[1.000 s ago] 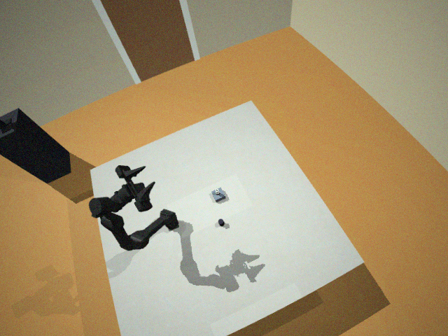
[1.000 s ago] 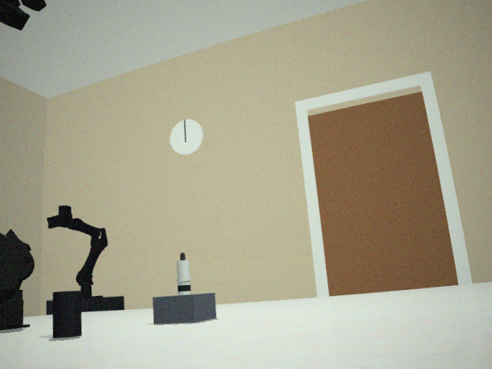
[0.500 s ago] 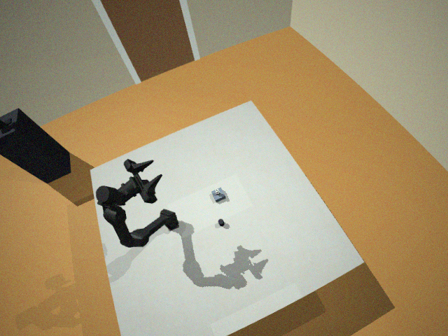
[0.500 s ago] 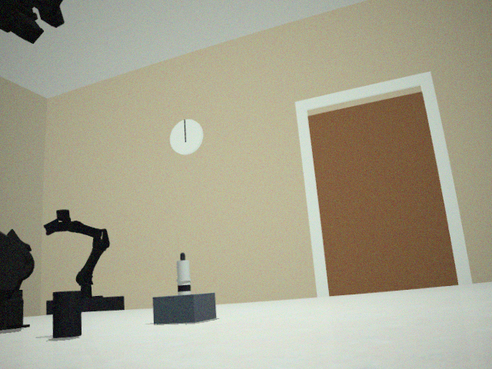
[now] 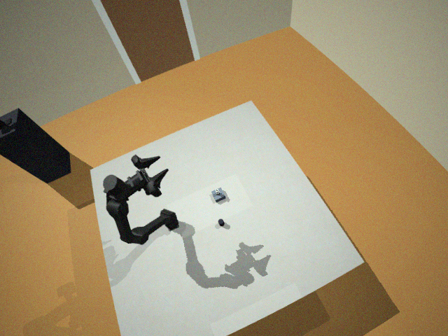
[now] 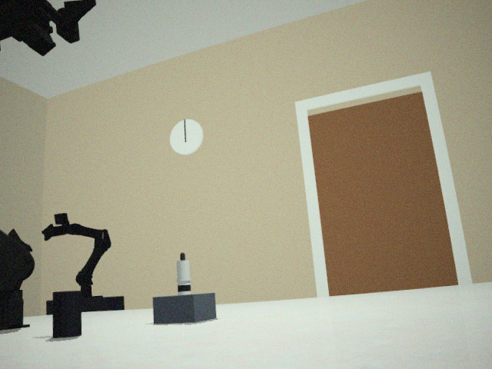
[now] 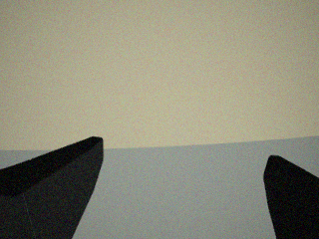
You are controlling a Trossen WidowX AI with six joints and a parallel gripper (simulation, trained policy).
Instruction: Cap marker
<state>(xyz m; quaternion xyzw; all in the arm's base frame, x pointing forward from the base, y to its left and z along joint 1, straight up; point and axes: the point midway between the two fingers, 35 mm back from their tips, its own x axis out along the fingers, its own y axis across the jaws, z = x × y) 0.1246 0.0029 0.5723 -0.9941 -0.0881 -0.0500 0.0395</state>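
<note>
Now: the dark cap 110 mm ahead of my gripper tip, 130 mm to the right of it and 550 mm below it. Round my gripper tip: white marker: 160 mm ahead, 30 mm to the left, 510 mm below; grey holder block: 160 mm ahead, 30 mm to the left, 560 mm below.
</note>
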